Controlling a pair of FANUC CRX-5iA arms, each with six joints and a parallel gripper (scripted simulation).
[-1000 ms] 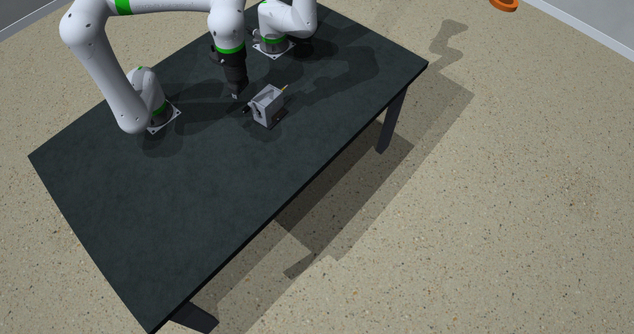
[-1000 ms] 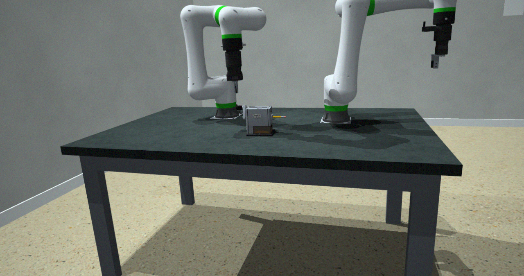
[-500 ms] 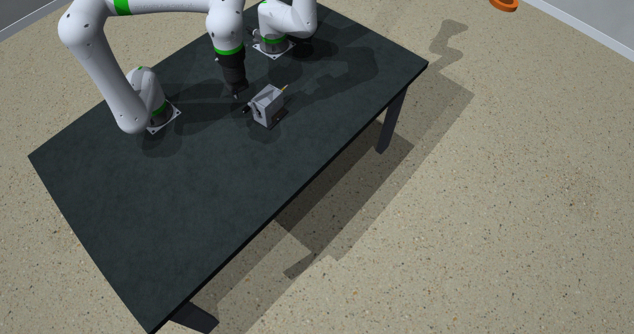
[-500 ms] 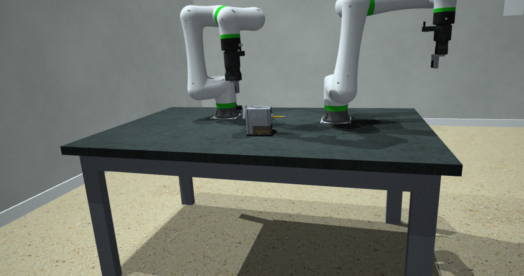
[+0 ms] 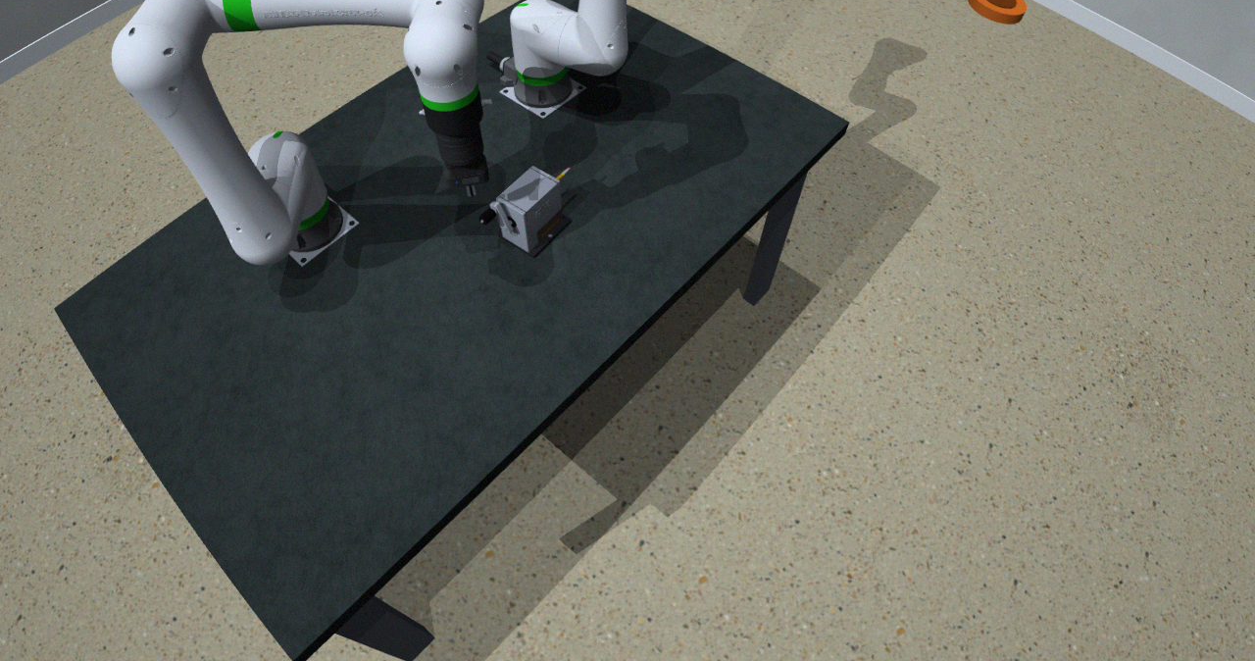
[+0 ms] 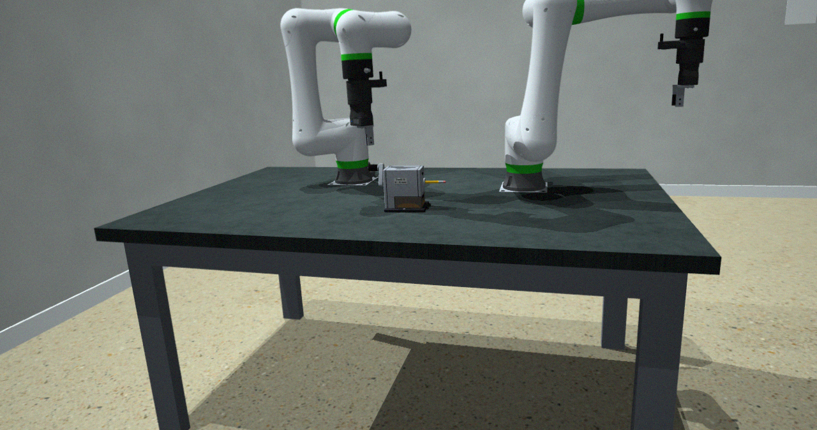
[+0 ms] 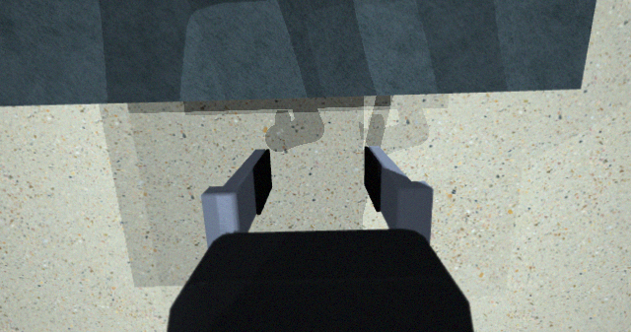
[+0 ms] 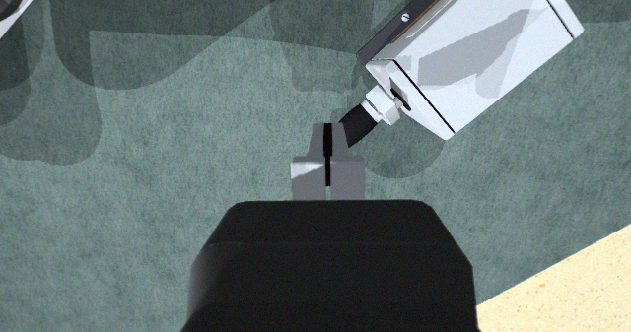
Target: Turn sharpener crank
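Note:
My right gripper is now 1 cm short of the black knob, 2 cm to the right of it and 9 cm above it.

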